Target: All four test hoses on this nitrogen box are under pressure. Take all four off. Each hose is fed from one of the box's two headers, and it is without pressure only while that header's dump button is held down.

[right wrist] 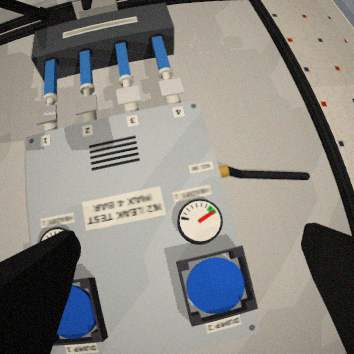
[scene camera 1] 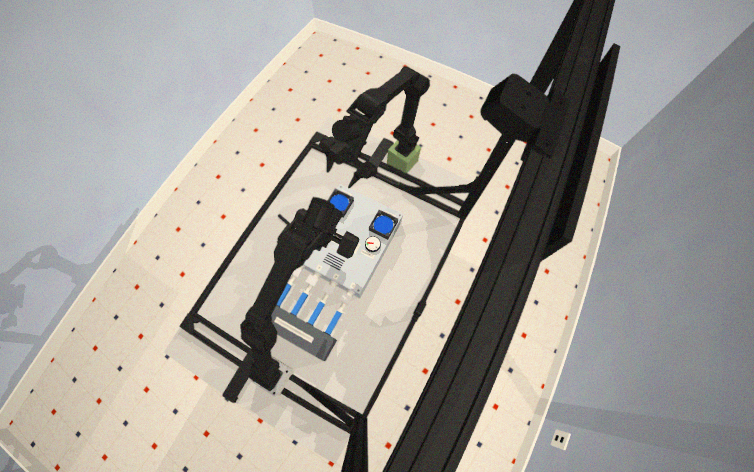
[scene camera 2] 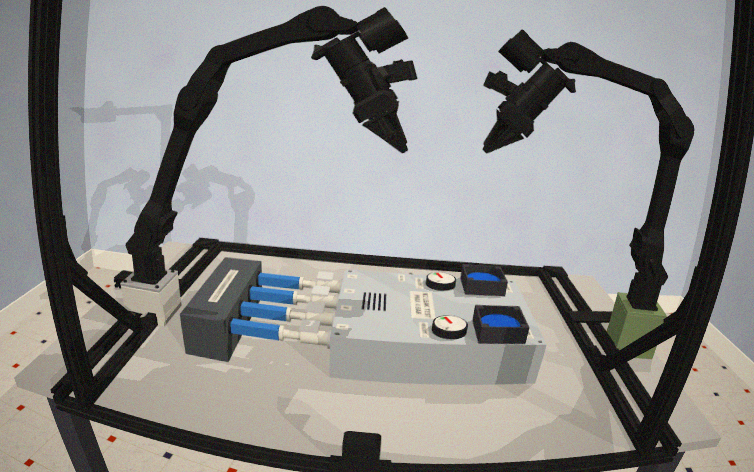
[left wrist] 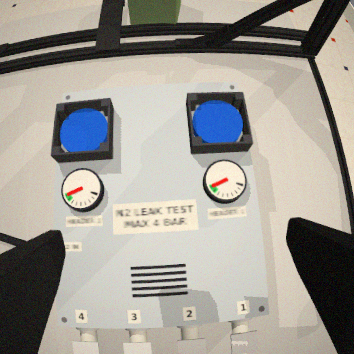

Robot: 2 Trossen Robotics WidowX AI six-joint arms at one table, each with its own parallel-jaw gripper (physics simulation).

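Frame: origin at the left arm's base, x back, y right, z up, level; centimetres.
Seen in the pictures: left gripper, fingertip midpoint: [right wrist: 20, 28] [scene camera 1: 335, 228] [scene camera 2: 405, 148] [left wrist: 176, 238]; right gripper, fingertip midpoint: [right wrist: 192, 241] [scene camera 1: 338, 180] [scene camera 2: 484, 148]; left arm's base at its link origin: [scene camera 1: 270, 375] [scene camera 2: 149, 276]; right arm's base at its link origin: [scene camera 1: 404, 148] [scene camera 2: 641, 303].
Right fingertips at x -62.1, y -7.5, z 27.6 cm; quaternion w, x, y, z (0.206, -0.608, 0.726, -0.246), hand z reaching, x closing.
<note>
Pixels of each thing's middle, then the offset from my right fingertips to it. "*": a spot on its surface instead.
- Hose 1 at a spot on its surface: [scene camera 2: 254, 329] [right wrist: 44, 78] [scene camera 1: 335, 323] * dz -29.5, dx +35.8, dy +17.6 cm
- hose 2 at a spot on its surface: [right wrist: 86, 70] * dz -29.1, dx +34.9, dy +9.3 cm
- hose 3 at a spot on its surface: [right wrist: 123, 60] * dz -29.1, dx +35.5, dy +2.4 cm
- hose 4 at a spot on its surface: [right wrist: 161, 52] * dz -29.1, dx +35.9, dy -4.5 cm
- Dump button 1 at the middle of its body: [right wrist: 70, 311] [left wrist: 216, 124] [scene camera 2: 499, 329] [scene camera 1: 383, 225] dz -27.0, dx -4.0, dy +15.0 cm
- dump button 2 at the middle of its body: [right wrist: 214, 285] [left wrist: 84, 132] [scene camera 2: 482, 284] [scene camera 1: 339, 204] dz -27.0, dx -3.7, dy -4.0 cm
- black supply line at a spot on its surface: [right wrist: 272, 175] * dz -34.2, dx +10.8, dy -18.7 cm
- black frame at a spot on its surface: [scene camera 2: 345, 258] * dz -34.5, dx +25.6, dy -32.2 cm
The grey nitrogen box [scene camera 1: 364, 264] [scene camera 2: 389, 359] [left wrist: 150, 165] [right wrist: 135, 260] lies flat. Hose 1 [scene camera 1: 333, 321] [scene camera 2: 254, 329] [right wrist: 50, 80], hose 2 [right wrist: 86, 70], hose 3 [right wrist: 123, 60] and hose 4 [right wrist: 161, 52] are blue and attached by pale fittings. Dump button 1 [scene camera 1: 383, 224] [scene camera 2: 500, 320] [left wrist: 218, 122] [right wrist: 76, 311] and dump button 2 [scene camera 1: 339, 202] [left wrist: 84, 130] [right wrist: 215, 285] are untouched. Both gauges' red needles point at green marks. My left gripper [scene camera 2: 405, 149] [left wrist: 176, 238] is open, high above the box. My right gripper [scene camera 1: 341, 175] [scene camera 2: 486, 149] [right wrist: 192, 241] is open, high beside the buttons.
A dark block [scene camera 2: 208, 322] [right wrist: 105, 42] holds the hoses' far ends. A black supply line [right wrist: 272, 175] leaves the box beside header 2. A black frame [scene camera 1: 253, 233] [scene camera 2: 345, 258] surrounds the work area, with a tall dark beam [scene camera 1: 489, 278] at its right in scene camera 1.
</note>
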